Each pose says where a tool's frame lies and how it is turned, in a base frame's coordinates. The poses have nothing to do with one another.
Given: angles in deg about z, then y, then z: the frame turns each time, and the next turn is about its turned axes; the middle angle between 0 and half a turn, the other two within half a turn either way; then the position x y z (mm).
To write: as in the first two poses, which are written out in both.
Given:
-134.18, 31.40, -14.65, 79, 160, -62
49.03, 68.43, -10.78, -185, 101, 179
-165.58, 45.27, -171.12, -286, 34, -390
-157.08, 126.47, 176.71, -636, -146, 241
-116.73, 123.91, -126.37, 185, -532, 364
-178.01, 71.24, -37.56, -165, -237, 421
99.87, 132.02, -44.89, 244, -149, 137
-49.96, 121.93, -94.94, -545, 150, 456
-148.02, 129.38, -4.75, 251, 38, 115
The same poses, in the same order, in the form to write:
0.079, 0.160, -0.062, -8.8, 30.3, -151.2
-0.185, 0.101, 0.179, -25.3, 66.0, 21.7
-0.286, 0.034, -0.390, -8.9, -44.6, 26.9
-0.636, -0.146, 0.241, 175.6, -53.4, -151.6
0.185, -0.532, 0.364, -129.9, -29.5, 175.6
-0.165, -0.237, 0.421, -60.9, 48.6, 114.7
0.244, -0.149, 0.137, -141.9, 31.8, -24.0
-0.545, 0.150, 0.456, -122.0, -4.2, -137.3
0.251, 0.038, 0.115, -174.2, 50.4, 39.4

